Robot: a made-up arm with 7 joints. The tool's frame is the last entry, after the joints.
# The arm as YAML. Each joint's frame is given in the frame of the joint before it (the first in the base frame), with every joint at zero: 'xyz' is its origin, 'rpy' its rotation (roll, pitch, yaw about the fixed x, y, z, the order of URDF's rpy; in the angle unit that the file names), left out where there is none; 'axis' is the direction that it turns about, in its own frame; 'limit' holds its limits. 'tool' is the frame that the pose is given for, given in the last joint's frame.
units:
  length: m
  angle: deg
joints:
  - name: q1
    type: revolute
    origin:
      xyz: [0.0, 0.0, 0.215]
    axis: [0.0, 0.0, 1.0]
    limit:
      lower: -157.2
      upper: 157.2
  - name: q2
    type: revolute
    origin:
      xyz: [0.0, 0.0, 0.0]
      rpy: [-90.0, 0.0, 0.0]
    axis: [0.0, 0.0, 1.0]
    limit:
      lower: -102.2
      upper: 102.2
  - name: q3
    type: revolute
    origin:
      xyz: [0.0, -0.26, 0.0]
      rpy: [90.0, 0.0, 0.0]
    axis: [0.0, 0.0, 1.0]
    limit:
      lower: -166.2
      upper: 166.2
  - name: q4
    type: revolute
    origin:
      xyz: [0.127, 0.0, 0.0]
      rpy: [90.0, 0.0, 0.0]
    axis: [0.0, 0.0, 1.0]
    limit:
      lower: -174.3
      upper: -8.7
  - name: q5
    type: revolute
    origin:
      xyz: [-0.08, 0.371, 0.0]
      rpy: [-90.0, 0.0, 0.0]
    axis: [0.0, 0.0, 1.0]
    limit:
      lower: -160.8
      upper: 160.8
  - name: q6
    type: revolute
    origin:
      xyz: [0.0, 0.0, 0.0]
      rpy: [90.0, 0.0, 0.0]
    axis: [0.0, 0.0, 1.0]
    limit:
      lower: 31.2
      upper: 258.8
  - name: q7
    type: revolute
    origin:
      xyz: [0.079, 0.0, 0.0]
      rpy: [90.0, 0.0, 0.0]
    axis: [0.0, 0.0, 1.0]
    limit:
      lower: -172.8
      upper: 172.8
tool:
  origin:
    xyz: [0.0, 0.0, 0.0]
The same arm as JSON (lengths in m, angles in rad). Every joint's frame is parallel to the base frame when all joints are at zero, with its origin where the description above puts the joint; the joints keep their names.
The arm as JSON. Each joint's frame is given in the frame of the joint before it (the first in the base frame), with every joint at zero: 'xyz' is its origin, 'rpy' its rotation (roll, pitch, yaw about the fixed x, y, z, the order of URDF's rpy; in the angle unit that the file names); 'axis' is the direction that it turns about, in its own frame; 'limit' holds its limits. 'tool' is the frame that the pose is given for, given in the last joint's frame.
{"units": {"length": "m", "angle": "rad"}, "joints": [{"name": "q1", "type": "revolute", "origin": {"xyz": [0.0, 0.0, 0.215], "rpy": [0.0, 0.0, 0.0]}, "axis": [0.0, 0.0, 1.0], "limit": {"lower": -2.7437, "upper": 2.7437}}, {"name": "q2", "type": "revolute", "origin": {"xyz": [0.0, 0.0, 0.0], "rpy": [0.0, 0.0, 0.0]}, "axis": [0.0, 1.0, 0.0], "limit": {"lower": -1.7837, "upper": 1.7837}}, {"name": "q3", "type": "revolute", "origin": {"xyz": [0.0, 0.0, 0.26], "rpy": [0.0, 0.0, 0.0]}, "axis": [0.0, 0.0, 1.0], "limit": {"lower": -2.9007, "upper": 2.9007}}, {"name": "q4", "type": "revolute", "origin": {"xyz": [0.127, 0.0, 0.0], "rpy": [0.0, 0.0, 0.0]}, "axis": [0.0, -1.0, 0.0], "limit": {"lower": -3.0421, "upper": -0.1518}}, {"name": "q5", "type": "revolute", "origin": {"xyz": [-0.08, 0.0, 0.371], "rpy": [0.0, 0.0, 0.0]}, "axis": [0.0, 0.0, 1.0], "limit": {"lower": -2.8065, "upper": 2.8065}}, {"name": "q6", "type": "revolute", "origin": {"xyz": [0.0, 0.0, 0.0], "rpy": [0.0, 0.0, 0.0]}, "axis": [0.0, -1.0, 0.0], "limit": {"lower": 0.5445, "upper": 4.5169}}, {"name": "q7", "type": "revolute", "origin": {"xyz": [0.079, 0.0, 0.0], "rpy": [0.0, 0.0, 0.0]}, "axis": [0.0, 0.0, -1.0], "limit": {"lower": -3.0159, "upper": 3.0159}}], "tool": {"origin": {"xyz": [0.0, 0.0, 0.0], "rpy": [3.1416, 0.0, 0.0]}}}
